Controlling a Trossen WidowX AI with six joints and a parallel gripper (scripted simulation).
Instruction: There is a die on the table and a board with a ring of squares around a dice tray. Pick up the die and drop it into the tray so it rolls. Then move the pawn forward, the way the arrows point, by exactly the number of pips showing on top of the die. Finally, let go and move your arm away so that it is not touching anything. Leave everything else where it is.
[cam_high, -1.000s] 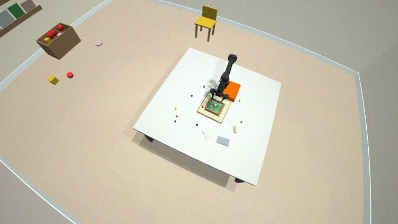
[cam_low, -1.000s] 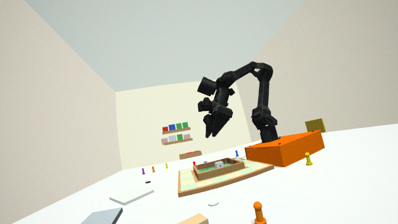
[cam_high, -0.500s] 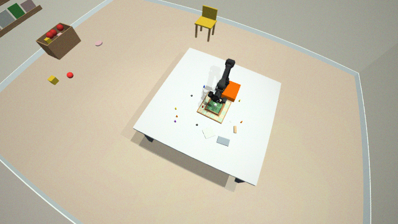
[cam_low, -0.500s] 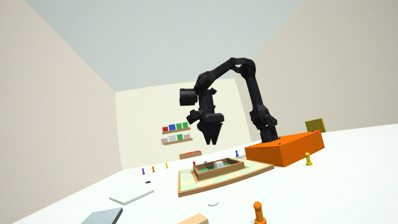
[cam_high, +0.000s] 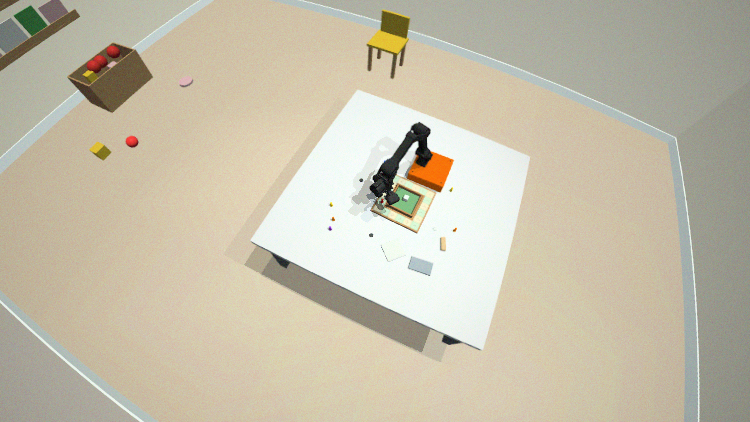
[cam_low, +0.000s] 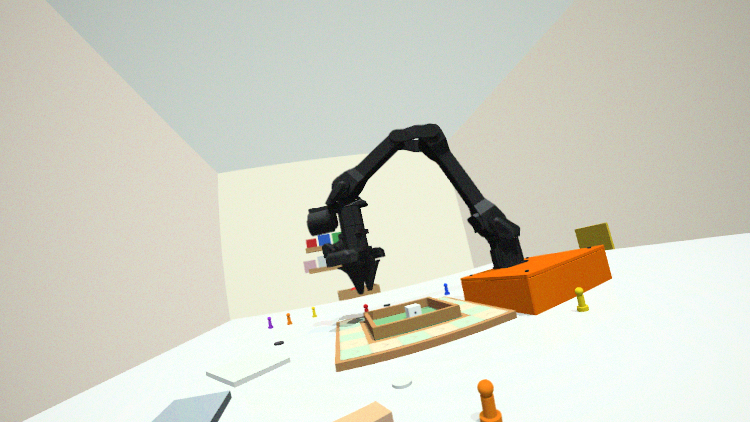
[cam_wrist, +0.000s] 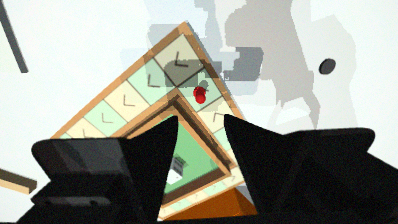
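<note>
The red pawn is 50 mm below my gripper tip, 10 mm to the right of it and 10 mm ahead of it. Also, from my gripper tip: blue pawn 230 mm behind, 140 mm to the right, 60 mm below; then grey die 100 mm to the left, 90 mm behind, 50 mm below; then green dice tray 100 mm to the left, 70 mm below, 70 mm behind.
</note>
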